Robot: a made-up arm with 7 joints. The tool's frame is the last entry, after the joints. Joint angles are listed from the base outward. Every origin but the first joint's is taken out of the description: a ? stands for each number. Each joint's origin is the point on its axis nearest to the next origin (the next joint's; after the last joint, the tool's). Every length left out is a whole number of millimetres.
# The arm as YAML. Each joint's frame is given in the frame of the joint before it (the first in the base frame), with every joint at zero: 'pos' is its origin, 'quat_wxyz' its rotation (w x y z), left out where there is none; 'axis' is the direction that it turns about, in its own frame. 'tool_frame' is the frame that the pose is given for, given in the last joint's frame.
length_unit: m
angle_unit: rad
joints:
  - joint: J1
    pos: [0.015, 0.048, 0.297]
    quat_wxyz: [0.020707, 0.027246, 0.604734, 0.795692]
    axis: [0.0, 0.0, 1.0]
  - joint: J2
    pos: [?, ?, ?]
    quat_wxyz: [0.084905, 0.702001, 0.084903, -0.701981]
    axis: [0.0, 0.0, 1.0]
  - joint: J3
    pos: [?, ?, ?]
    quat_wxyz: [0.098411, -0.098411, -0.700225, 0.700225]
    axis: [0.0, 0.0, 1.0]
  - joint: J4
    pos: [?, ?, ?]
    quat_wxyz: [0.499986, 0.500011, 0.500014, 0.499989]
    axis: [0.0, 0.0, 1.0]
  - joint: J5
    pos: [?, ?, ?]
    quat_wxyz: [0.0, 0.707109, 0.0, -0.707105]
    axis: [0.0, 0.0, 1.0]
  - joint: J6
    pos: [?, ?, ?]
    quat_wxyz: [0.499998, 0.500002, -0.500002, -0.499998]
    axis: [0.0, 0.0, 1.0]
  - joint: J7
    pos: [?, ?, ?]
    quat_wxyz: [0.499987, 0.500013, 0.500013, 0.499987]
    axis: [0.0, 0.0, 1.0]
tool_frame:
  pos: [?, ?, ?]
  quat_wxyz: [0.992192, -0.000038, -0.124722, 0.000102]
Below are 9 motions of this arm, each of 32 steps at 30 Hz.
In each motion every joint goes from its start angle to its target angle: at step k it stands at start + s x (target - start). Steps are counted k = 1, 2, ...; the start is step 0. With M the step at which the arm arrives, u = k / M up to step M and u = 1 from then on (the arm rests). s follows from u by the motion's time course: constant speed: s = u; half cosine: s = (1 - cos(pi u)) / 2; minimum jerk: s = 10 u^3 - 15 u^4 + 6 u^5.
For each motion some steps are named. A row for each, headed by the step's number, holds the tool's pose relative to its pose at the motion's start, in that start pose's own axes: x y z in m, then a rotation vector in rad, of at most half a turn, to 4 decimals.
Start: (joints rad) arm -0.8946 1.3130 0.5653 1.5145 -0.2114 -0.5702 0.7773
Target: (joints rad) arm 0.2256 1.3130 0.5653 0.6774 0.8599 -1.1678 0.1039
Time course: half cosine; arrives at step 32
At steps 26, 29, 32:
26: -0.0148 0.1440 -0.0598 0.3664 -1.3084 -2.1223
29: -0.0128 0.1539 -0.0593 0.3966 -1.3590 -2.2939
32: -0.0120 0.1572 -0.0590 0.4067 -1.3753 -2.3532

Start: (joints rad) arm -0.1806 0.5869 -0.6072 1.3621 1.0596 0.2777 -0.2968
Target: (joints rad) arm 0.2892 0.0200 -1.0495 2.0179 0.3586 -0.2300 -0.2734
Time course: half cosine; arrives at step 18
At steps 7, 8, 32:
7: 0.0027 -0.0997 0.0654 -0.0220 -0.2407 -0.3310
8: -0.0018 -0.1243 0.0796 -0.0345 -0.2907 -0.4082
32: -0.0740 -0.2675 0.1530 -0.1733 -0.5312 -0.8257

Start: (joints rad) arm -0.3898 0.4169 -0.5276 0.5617 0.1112 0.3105 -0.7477
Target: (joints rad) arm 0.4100 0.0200 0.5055 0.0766 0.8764 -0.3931 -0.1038
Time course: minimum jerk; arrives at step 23
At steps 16, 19, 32:
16: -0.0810 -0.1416 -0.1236 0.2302 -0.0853 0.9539
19: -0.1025 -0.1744 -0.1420 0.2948 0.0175 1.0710
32: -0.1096 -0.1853 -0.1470 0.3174 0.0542 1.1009

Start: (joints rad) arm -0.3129 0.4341 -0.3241 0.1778 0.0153 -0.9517 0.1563
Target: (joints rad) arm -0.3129 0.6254 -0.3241 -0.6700 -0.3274 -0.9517 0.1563
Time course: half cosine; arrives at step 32
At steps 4, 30, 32:
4: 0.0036 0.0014 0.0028 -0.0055 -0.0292 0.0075
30: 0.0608 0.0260 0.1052 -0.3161 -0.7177 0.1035
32: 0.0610 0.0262 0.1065 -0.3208 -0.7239 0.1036

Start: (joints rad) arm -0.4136 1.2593 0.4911 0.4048 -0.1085 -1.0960 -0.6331
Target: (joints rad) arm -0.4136 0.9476 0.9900 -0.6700 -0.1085 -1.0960 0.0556
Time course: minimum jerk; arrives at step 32
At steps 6, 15, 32:
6: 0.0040 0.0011 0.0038 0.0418 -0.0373 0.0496
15: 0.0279 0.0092 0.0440 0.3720 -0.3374 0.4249
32: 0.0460 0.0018 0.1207 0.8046 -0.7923 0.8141

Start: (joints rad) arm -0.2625 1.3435 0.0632 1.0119 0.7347 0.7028 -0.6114
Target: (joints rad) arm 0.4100 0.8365 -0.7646 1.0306 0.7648 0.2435 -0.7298
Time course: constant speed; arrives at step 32
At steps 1, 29, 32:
1: 0.0042 -0.0128 0.0009 0.0501 0.0016 -0.0242
29: -0.0110 -0.3539 -0.1588 1.2683 -0.0053 -0.9900
32: -0.0301 -0.3785 -0.1898 1.3710 -0.0146 -1.1232

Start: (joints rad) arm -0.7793 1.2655 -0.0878 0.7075 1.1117 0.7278 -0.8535
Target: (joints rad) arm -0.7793 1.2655 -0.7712 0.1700 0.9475 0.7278 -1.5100
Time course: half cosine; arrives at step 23
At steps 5, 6, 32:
5: -0.0082 -0.0061 0.0141 0.0548 -0.0473 -0.0490
6: -0.0117 -0.0092 0.0198 0.0788 -0.0662 -0.0709
32: -0.0806 -0.1070 0.0891 0.6224 -0.2834 -0.6126

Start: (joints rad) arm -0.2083 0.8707 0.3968 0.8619 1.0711 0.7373 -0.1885
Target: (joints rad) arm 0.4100 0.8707 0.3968 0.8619 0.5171 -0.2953 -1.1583
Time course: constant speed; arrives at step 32
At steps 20, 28, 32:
20: -0.0188 -0.0682 -0.0946 0.0281 -0.4411 -0.9089
28: -0.0304 -0.0841 -0.1383 0.0672 -0.5928 -1.2487
32: -0.0372 -0.0897 -0.1607 0.0958 -0.6661 -1.4084

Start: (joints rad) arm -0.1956 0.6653 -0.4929 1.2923 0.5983 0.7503 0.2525
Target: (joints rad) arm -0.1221 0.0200 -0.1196 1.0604 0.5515 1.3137 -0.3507
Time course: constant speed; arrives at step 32
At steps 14, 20, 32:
14: -0.0619 -0.0143 0.0877 -0.2334 -0.0105 -0.4594
20: -0.0923 -0.0170 0.1181 -0.3186 -0.0129 -0.6792
32: -0.1566 -0.0177 0.1660 -0.4554 -0.0036 -1.1523

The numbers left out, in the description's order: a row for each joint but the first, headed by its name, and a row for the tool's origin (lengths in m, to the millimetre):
J2: -0.002 -0.036 0.0
J3: 0.05 0.238 0.0
J4: 0.002 -0.022 0.0
J5: -0.16 0.016 0.0
J6: 0.019 0.012 0.0
J7: 0.034 0.023 0.0
tool: -0.018 -0.003 0.0

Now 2 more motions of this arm.
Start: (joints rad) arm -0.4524 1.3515 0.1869 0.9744 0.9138 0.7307 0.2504
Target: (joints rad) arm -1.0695 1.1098 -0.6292 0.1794 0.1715 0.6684 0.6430
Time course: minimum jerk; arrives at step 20
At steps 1, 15, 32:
1: -0.0001 0.0002 0.0003 -0.0011 -0.0009 0.0007
15: -0.1545 0.1841 0.1521 -0.9697 -0.7614 0.4325
32: -0.1800 0.2045 0.1535 -1.0776 -0.8635 0.4572

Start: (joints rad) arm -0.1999 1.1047 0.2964 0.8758 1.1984 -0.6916 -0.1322
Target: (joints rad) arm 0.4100 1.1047 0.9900 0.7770 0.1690 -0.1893 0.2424
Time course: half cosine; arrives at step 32
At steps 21, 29, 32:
21: -0.0846 -0.0453 -0.0235 -0.4969 0.6697 0.8082
29: -0.1242 -0.0484 -0.0330 -0.6106 0.9162 1.0505
32: -0.1280 -0.0484 -0.0338 -0.6197 0.9376 1.0717

